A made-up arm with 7 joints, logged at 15 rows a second.
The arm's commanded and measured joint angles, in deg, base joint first. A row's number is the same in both.
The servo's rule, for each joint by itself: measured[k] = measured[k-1] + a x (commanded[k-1-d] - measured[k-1]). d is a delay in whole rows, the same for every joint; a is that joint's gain. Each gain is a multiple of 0.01, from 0.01 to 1. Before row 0 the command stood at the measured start. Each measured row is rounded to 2 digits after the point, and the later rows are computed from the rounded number. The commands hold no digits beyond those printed.
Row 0, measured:
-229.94, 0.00, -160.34, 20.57, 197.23, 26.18, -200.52
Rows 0 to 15, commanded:
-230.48, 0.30, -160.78, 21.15, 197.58, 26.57, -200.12
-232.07, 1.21, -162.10, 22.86, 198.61, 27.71, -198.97
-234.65, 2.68, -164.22, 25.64, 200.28, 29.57, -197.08
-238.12, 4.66, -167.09, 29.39, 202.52, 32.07, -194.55
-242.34, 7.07, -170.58, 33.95, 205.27, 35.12, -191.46
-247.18, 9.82, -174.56, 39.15, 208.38, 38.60, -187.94
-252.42, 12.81, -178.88, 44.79, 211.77, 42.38, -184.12
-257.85, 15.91, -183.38, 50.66, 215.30, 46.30, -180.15
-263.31, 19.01, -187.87, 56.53, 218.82, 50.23, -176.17
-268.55, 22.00, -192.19, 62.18, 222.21, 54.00, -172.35
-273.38, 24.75, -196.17, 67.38, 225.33, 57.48, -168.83
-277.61, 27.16, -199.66, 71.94, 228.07, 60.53, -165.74
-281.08, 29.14, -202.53, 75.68, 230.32, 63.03, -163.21
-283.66, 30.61, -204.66, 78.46, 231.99, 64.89, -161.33
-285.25, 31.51, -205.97, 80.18, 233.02, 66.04, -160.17
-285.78, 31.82, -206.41, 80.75, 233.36, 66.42, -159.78
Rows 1 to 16, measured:
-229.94, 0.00, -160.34, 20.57, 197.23, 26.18, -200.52
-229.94, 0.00, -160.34, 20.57, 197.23, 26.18, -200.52
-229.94, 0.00, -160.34, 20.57, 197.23, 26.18, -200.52
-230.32, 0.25, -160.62, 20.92, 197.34, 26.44, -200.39
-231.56, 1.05, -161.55, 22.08, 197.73, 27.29, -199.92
-233.75, 2.40, -163.23, 24.22, 198.52, 28.82, -198.98
-236.85, 4.28, -165.66, 27.32, 199.76, 31.00, -197.52
-240.75, 6.60, -168.76, 31.30, 201.47, 33.76, -195.52
-245.32, 9.27, -172.41, 36.01, 203.61, 37.00, -193.02
-250.36, 12.21, -176.49, 41.28, 206.14, 40.60, -190.08
-255.68, 15.28, -180.83, 46.91, 208.98, 44.42, -186.80
-261.10, 18.38, -185.27, 52.68, 212.03, 48.31, -183.29
-266.39, 21.38, -189.63, 58.38, 215.19, 52.12, -179.68
-271.35, 24.18, -193.75, 63.78, 218.33, 55.71, -176.10
-275.79, 26.65, -197.47, 68.68, 221.35, 58.94, -172.68
-279.55, 28.72, -200.66, 72.88, 224.13, 61.68, -169.55
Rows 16 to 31, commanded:
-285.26, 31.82, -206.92, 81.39, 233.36, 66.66, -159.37
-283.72, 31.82, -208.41, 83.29, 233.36, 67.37, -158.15
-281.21, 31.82, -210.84, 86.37, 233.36, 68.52, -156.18
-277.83, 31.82, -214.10, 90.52, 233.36, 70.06, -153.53
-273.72, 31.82, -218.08, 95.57, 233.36, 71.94, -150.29
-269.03, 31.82, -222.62, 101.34, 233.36, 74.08, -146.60
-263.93, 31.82, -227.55, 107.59, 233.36, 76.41, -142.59
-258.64, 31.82, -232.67, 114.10, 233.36, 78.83, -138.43
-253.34, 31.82, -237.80, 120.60, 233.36, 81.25, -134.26
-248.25, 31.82, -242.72, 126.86, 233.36, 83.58, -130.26
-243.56, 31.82, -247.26, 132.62, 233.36, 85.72, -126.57
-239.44, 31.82, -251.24, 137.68, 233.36, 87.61, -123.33
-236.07, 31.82, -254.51, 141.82, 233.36, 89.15, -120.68
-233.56, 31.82, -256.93, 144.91, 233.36, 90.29, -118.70
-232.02, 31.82, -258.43, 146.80, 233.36, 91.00, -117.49
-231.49, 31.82, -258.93, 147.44, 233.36, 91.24, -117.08
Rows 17 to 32, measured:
-282.47, 30.29, -203.18, 76.23, 226.57, 63.83, -166.84
-284.44, 31.30, -204.94, 78.60, 228.57, 65.31, -164.64
-285.39, 31.73, -205.87, 79.89, 230.05, 66.05, -163.04
-285.30, 31.80, -206.53, 80.79, 231.08, 66.46, -161.83
-284.18, 31.82, -207.71, 82.29, 231.79, 67.07, -160.62
-282.07, 31.82, -209.68, 84.74, 232.28, 68.04, -159.15
-279.06, 31.82, -212.46, 88.21, 232.61, 69.39, -157.30
-275.27, 31.82, -216.00, 92.63, 232.84, 71.10, -154.99
-270.84, 31.82, -220.17, 97.86, 233.00, 73.10, -152.22
-265.93, 31.82, -224.82, 103.70, 233.11, 75.32, -149.04
-260.75, 31.82, -229.77, 109.94, 233.19, 77.67, -145.54
-255.49, 31.82, -234.83, 116.34, 233.24, 80.07, -141.82
-250.35, 31.82, -239.80, 122.65, 233.28, 82.42, -138.01
-245.53, 31.82, -244.50, 128.63, 233.30, 84.63, -134.23
-241.21, 31.82, -248.75, 134.06, 233.32, 86.63, -130.63
-237.56, 31.82, -252.38, 138.72, 233.33, 88.32, -127.35

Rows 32 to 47, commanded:
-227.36, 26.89, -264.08, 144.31, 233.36, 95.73, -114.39
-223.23, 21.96, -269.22, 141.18, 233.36, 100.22, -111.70
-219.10, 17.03, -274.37, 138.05, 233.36, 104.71, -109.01
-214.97, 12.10, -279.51, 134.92, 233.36, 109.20, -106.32
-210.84, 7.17, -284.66, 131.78, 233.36, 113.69, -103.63
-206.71, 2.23, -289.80, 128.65, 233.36, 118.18, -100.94
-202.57, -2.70, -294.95, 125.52, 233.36, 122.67, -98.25
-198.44, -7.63, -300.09, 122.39, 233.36, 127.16, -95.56
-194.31, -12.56, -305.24, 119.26, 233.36, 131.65, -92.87
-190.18, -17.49, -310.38, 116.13, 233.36, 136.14, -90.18
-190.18, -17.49, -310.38, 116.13, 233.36, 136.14, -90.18
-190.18, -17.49, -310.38, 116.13, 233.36, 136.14, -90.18
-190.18, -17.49, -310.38, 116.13, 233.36, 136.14, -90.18
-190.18, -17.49, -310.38, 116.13, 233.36, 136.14, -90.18
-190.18, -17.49, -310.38, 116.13, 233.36, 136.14, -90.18
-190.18, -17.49, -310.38, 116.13, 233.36, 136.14, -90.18
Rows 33 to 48, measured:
-234.72, 31.82, -255.25, 142.43, 233.34, 89.64, -124.50
-232.80, 31.82, -257.25, 145.05, 233.35, 90.55, -122.19
-231.87, 31.82, -258.31, 146.48, 233.35, 91.01, -120.50
-228.67, 27.73, -261.95, 145.18, 233.35, 94.17, -118.48
-224.81, 22.94, -266.53, 142.78, 233.35, 98.22, -116.24
-220.76, 18.03, -271.47, 139.94, 233.35, 102.57, -113.85
-216.65, 13.11, -276.54, 136.93, 233.35, 107.01, -111.37
-212.52, 8.18, -281.66, 133.84, 233.35, 111.49, -108.82
-208.39, 3.24, -286.79, 130.73, 233.35, 115.97, -106.22
-204.26, -1.69, -291.93, 127.60, 233.35, 120.46, -103.59
-200.13, -6.62, -297.07, 124.47, 233.35, 124.95, -100.94
-196.00, -11.55, -302.22, 121.34, 233.35, 129.44, -98.28
-191.87, -16.48, -307.36, 118.21, 233.35, 133.93, -95.61
-190.67, -17.32, -309.26, 116.96, 233.35, 135.41, -93.82
-190.32, -17.46, -309.97, 116.46, 233.35, 135.90, -92.62
-190.22, -17.48, -310.23, 116.26, 233.35, 136.06, -91.81

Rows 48 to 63, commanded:
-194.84, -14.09, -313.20, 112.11, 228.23, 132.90, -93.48
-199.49, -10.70, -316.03, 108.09, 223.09, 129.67, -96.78
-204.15, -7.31, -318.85, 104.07, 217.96, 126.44, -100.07
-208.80, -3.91, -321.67, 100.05, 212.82, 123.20, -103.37
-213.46, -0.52, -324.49, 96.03, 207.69, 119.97, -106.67
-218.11, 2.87, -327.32, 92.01, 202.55, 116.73, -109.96
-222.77, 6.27, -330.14, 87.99, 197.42, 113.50, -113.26
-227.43, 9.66, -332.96, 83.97, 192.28, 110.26, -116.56
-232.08, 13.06, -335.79, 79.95, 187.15, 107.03, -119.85
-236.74, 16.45, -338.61, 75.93, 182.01, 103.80, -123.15
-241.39, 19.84, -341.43, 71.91, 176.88, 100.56, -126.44
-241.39, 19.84, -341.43, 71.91, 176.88, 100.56, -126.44
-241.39, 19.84, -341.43, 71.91, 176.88, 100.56, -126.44
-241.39, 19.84, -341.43, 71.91, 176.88, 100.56, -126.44
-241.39, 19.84, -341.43, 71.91, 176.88, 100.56, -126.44
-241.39, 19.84, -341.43, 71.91, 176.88, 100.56, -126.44
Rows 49 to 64, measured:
-190.19, -17.49, -310.32, 116.18, 233.35, 136.11, -91.27
-190.18, -17.49, -310.36, 116.15, 233.35, 136.13, -90.91
-190.18, -17.49, -310.37, 116.14, 233.35, 136.14, -90.67
-193.49, -14.67, -312.15, 113.72, 231.76, 133.97, -91.60
-197.75, -11.37, -314.59, 110.34, 229.07, 131.09, -93.31
-202.29, -8.00, -317.27, 106.58, 225.63, 127.97, -95.54
-206.91, -4.61, -320.04, 102.66, 221.66, 124.77, -98.12
-211.56, -1.22, -322.84, 98.68, 217.33, 121.55, -100.94
-216.21, 2.17, -325.66, 94.68, 212.75, 118.32, -103.92
-220.87, 5.57, -328.48, 90.67, 208.00, 115.09, -107.00
-225.53, 8.96, -331.30, 86.65, 203.13, 111.85, -110.15
-230.18, 12.36, -334.13, 82.63, 198.18, 108.62, -113.35
-234.84, 15.75, -336.95, 78.61, 193.17, 105.39, -116.58
-239.49, 19.14, -339.77, 74.59, 188.12, 102.15, -119.83
-240.84, 19.72, -340.82, 72.98, 184.64, 101.08, -122.01
-241.23, 19.82, -341.20, 72.34, 182.23, 100.73, -123.47

